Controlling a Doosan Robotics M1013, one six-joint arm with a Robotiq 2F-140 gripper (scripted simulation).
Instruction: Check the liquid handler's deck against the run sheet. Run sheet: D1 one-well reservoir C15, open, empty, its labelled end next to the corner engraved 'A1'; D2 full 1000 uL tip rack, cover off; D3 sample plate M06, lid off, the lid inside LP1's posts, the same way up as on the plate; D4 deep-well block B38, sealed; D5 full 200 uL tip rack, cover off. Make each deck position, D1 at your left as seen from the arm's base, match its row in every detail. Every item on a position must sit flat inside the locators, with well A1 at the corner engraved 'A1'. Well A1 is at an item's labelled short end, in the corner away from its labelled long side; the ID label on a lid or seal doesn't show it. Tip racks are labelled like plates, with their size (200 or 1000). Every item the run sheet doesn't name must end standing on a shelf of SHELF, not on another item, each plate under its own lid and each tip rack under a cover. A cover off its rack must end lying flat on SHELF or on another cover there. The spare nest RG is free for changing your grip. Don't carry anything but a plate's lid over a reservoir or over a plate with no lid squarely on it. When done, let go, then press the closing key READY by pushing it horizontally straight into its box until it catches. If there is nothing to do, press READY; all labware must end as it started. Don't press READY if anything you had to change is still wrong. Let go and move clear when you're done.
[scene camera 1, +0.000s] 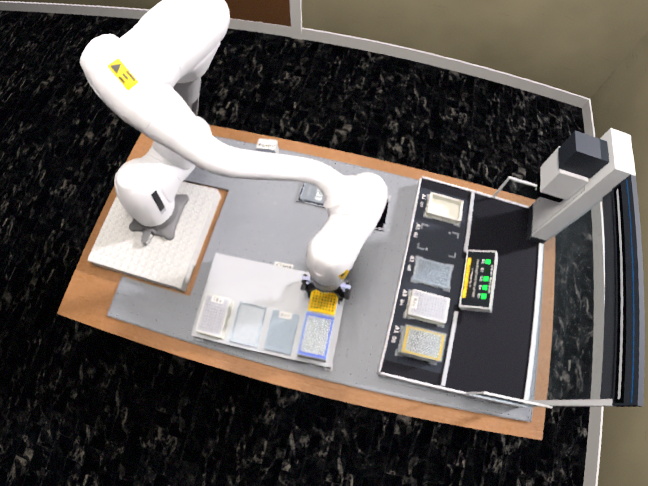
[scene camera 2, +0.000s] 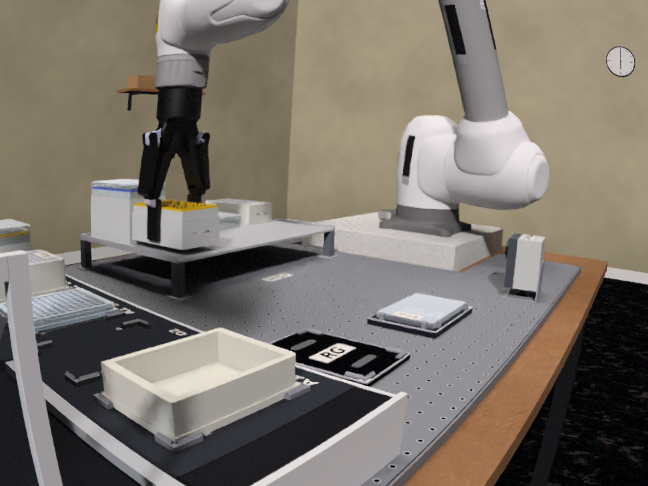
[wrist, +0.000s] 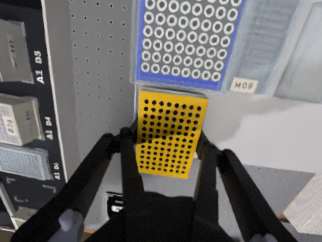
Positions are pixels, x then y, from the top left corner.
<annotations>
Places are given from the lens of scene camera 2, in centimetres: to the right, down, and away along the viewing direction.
gripper (scene camera 2: 174, 236): -24, -1, 89
white reservoir (scene camera 2: 149, 386): -11, 9, 33
clear plate (scene camera 2: 61, 310): -27, 7, 51
The marked spots on the white reservoir and the clear plate are 25 cm apart.
</annotations>
